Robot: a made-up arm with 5 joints.
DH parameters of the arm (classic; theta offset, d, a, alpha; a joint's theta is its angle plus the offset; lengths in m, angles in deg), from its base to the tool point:
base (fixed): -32.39 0 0.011 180
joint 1: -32.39 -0.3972 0.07 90
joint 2: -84.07 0 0.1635 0
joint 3: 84.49 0 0.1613 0
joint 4: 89.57 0.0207 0.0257 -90
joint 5: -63.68 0 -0.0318 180
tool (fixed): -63.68 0.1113 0 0
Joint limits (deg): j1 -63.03..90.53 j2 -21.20..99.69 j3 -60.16..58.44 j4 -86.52..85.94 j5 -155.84..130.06
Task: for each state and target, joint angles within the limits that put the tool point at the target. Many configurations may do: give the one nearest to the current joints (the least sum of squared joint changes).
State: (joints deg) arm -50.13 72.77 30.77 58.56 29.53
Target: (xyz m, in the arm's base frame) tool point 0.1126 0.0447 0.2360
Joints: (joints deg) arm -25.85 66.59 26.96 59.51 24.19
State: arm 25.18 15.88 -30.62 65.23 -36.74
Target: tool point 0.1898 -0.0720 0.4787
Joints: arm 17.55 -17.83 3.36 85.94 -49.23
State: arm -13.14 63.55 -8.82 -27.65 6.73
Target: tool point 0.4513 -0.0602 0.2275
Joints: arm 6.11 85.38 -39.62 -24.49 3.40
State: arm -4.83 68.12 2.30 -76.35 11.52
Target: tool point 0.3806 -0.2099 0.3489
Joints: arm 28.08 63.83 -9.09 -72.77 9.05
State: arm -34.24 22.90 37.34 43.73 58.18
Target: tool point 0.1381 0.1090 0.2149
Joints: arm -35.76 55.22 31.67 32.34 58.71
